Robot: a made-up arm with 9 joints. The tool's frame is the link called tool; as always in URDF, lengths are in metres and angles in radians. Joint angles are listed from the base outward.
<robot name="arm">
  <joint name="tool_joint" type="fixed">
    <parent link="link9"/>
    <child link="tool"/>
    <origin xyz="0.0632 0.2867 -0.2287" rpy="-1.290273 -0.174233 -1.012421"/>
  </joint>
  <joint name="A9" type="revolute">
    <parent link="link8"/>
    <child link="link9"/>
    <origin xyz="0.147 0.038 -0.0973" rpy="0 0 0"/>
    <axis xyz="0 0 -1"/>
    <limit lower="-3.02" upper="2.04"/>
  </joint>
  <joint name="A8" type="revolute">
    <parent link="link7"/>
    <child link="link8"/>
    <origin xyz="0.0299 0.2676 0.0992" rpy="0 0 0"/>
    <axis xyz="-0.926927 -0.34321 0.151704"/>
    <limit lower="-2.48" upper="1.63"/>
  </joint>
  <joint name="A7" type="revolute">
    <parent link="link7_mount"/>
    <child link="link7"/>
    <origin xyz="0.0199 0.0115 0.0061" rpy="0 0 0"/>
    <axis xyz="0 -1 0"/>
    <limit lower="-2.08" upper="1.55"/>
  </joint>
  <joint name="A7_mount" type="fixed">
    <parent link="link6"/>
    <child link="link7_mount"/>
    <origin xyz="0.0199 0.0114 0.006" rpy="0 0 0"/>
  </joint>
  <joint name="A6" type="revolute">
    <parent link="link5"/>
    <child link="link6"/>
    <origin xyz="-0.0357 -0.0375 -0.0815" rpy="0 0 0"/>
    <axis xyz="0 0 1"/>
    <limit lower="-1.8" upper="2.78"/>
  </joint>
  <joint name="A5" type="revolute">
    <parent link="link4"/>
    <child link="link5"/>
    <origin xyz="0.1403 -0.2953 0.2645" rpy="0 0 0"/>
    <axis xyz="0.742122 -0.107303 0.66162"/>
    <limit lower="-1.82" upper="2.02"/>
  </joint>
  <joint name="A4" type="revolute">
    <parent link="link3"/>
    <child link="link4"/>
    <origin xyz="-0.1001 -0.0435 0.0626" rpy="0 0 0"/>
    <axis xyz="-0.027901 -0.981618 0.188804"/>
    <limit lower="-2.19" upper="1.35"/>
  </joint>
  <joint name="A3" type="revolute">
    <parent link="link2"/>
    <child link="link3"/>
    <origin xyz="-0.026 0.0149 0.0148" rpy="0 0 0"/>
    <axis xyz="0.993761 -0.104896 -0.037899"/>
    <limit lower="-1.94" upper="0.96"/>
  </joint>
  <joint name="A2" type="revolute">
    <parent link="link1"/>
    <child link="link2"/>
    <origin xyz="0.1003 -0.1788 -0.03" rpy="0 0 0"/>
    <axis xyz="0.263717 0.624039 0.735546"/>
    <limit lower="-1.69" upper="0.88"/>
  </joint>
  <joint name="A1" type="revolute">
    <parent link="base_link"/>
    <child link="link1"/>
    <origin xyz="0.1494 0.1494 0.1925" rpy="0 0 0"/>
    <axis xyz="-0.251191 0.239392 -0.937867"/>
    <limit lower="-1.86" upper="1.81"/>
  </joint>
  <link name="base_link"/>
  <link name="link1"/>
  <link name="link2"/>
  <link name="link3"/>
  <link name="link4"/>
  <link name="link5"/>
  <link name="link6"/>
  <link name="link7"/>
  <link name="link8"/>
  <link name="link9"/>
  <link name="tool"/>
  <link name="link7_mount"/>
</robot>
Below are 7 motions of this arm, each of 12 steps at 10 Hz.
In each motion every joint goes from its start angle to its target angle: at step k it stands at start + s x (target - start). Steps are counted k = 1, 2, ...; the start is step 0. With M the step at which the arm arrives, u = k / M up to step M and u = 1 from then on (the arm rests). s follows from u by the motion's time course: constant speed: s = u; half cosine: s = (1 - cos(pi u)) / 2; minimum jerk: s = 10 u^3 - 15 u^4 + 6 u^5.
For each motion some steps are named. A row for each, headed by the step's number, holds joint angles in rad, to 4 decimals.
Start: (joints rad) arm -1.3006 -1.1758 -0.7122 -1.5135 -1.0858 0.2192 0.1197 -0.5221 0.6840
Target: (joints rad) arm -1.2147 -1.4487 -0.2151 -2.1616 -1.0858 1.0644 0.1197 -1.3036 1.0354
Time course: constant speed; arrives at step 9
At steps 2, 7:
2: -1.2815 -1.2364 -0.6017 -1.6575 -1.0858 0.4070 0.1197 -0.6958 0.7621
7: -1.2338 -1.3881 -0.3256 -2.0176 -1.0858 0.8766 0.1197 -1.1299 0.9573

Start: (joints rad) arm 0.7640 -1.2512 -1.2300 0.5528 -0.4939 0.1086 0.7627 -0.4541 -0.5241
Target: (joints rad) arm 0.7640 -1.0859 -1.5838 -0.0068 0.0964 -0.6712 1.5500 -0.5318 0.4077
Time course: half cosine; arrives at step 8
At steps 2, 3, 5, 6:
2: 0.7640 -1.2270 -1.2818 0.4708 -0.4075 -0.0056 0.8780 -0.4655 -0.3876
3: 0.7640 -1.2002 -1.3392 0.3801 -0.3117 -0.1321 1.0057 -0.4781 -0.2365
5: 0.7640 -1.1369 -1.4746 0.1659 -0.0858 -0.4305 1.3070 -0.5078 0.1201
6: 0.7640 -1.1101 -1.5320 0.0752 0.0100 -0.5570 1.4347 -0.5204 0.2712

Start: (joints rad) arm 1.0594 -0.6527 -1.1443 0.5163 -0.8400 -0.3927 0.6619 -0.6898 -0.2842
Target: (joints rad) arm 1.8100 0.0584 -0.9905 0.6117 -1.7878 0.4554 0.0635 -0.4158 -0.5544
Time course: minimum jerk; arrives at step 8
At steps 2, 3, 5, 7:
2: 1.1371 -0.5791 -1.1284 0.5262 -0.9381 -0.3049 0.6000 -0.6614 -0.3122
3: 1.2660 -0.4570 -1.1020 0.5426 -1.1008 -0.1593 0.4972 -0.6144 -0.3586
5: 1.6034 -0.1373 -1.0328 0.5854 -1.5270 0.2220 0.2282 -0.4912 -0.4800
7: 1.7980 0.0470 -0.9930 0.6102 -1.7726 0.4418 0.0731 -0.4202 -0.5501

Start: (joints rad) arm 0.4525 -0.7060 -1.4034 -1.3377 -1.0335 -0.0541 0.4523 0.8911 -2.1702
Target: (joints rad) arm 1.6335 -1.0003 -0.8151 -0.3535 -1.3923 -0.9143 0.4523 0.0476 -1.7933
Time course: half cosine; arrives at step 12
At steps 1, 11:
1: 0.4726 -0.7110 -1.3934 -1.3209 -1.0396 -0.0688 0.4523 0.8767 -2.1638
11: 1.6134 -0.9953 -0.8251 -0.3703 -1.3862 -0.8996 0.4523 0.0620 -1.7997

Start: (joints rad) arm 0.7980 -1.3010 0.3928 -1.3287 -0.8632 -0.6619 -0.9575 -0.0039 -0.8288
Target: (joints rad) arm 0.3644 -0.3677 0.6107 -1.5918 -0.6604 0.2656 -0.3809 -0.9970 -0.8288
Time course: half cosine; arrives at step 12
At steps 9, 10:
9: 0.4279 -0.5044 0.5788 -1.5533 -0.6901 0.1298 -0.4653 -0.8516 -0.8288
10: 0.3934 -0.4302 0.5961 -1.5742 -0.6740 0.2035 -0.4195 -0.9305 -0.8288

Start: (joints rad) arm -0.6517 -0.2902 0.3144 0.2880 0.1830 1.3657 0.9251 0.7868 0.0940
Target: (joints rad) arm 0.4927 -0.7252 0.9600 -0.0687 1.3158 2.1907 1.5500 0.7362 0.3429
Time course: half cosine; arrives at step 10
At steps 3, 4, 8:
3: -0.4158 -0.3799 0.4475 0.2145 0.4165 1.5357 1.0539 0.7764 0.1453
4: -0.2563 -0.4405 0.5374 0.1648 0.5744 1.6507 1.1410 0.7693 0.1800
8: 0.3834 -0.6837 0.8984 -0.0346 1.2076 2.1119 1.4903 0.7410 0.3191

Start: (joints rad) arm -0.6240 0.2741 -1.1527 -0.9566 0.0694 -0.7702 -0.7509 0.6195 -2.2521
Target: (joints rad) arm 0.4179 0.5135 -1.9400 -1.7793 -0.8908 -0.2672 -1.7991 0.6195 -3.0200
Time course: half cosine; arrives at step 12
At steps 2, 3, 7, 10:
2: -0.5542 0.2901 -1.2054 -1.0117 0.0051 -0.7365 -0.8211 0.6195 -2.3035
3: -0.4714 0.3092 -1.2680 -1.0771 -0.0712 -0.6965 -0.9044 0.6195 -2.3646
7: 0.0318 0.4248 -1.6482 -1.4744 -0.5350 -0.4536 -1.4106 0.6195 -2.7354
10: 0.3481 0.4975 -1.8873 -1.7242 -0.8265 -0.3009 -1.7289 0.6195 -2.9686

